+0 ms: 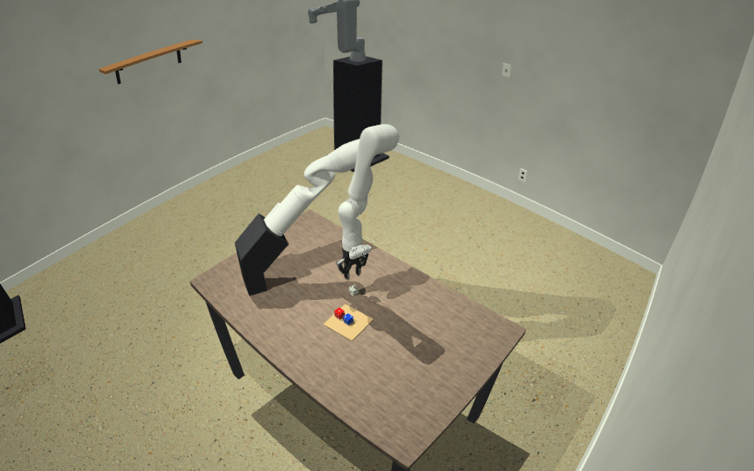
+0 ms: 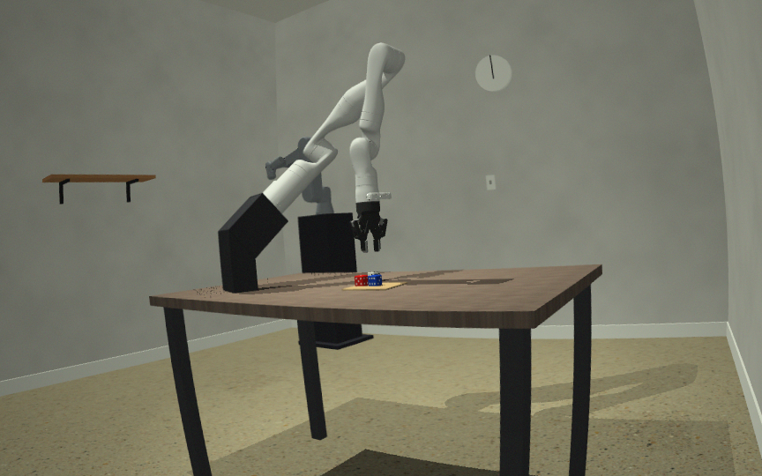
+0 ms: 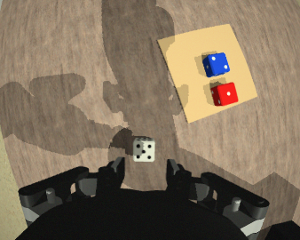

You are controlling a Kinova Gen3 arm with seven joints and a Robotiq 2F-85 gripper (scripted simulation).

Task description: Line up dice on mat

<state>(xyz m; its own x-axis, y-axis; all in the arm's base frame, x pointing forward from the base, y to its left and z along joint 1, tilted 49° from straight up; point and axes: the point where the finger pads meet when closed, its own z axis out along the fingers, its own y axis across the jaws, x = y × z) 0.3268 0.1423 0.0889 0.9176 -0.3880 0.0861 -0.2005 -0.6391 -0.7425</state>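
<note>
Right now my hand is 100 mm above the white die. The rest, counted from my hand: blue die 130 mm to the right, 110 mm ahead, 90 mm below; then tan mat 130 mm to the right, 110 mm below, 110 mm ahead; then red die 130 mm to the right, 90 mm below, 60 mm ahead.
</note>
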